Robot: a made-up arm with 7 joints.
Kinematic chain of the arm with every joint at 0, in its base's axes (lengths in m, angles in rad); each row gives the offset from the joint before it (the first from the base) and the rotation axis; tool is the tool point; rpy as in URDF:
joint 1: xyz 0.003 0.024 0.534 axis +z
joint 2: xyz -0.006 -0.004 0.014 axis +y
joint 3: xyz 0.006 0 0.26 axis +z
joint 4: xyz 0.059 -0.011 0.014 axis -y
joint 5: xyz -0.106 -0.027 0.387 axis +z
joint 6: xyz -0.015 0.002 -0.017 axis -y
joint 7: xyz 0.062 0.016 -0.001 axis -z
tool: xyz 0.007 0.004 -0.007 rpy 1.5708 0 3.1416
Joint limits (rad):
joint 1: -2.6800..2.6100
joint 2: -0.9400..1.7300
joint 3: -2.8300..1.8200
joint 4: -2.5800..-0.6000
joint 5: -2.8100..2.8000
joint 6: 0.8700..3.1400
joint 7: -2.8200..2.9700
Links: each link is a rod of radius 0.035 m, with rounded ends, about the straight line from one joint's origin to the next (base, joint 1, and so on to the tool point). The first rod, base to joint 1, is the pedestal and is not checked.
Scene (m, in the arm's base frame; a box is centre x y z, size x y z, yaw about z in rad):
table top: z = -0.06
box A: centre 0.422 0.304 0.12 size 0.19 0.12 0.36 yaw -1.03
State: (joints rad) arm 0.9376 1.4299 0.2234 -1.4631 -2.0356 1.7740 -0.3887
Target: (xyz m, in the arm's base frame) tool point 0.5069 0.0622 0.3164
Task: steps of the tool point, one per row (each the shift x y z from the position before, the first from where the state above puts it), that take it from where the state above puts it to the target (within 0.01 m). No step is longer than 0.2 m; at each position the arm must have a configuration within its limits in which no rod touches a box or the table.
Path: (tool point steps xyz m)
1: -0.0260 -0.1367 -0.0629
2: -0.0275 -0.1453 -0.0162
3: -0.0247 -0.1360 0.0302
4: 0.1252 0.0647 0.0302
5: 0.1349 0.0184 0.0832
6: 0.1130 -0.0365 0.1298

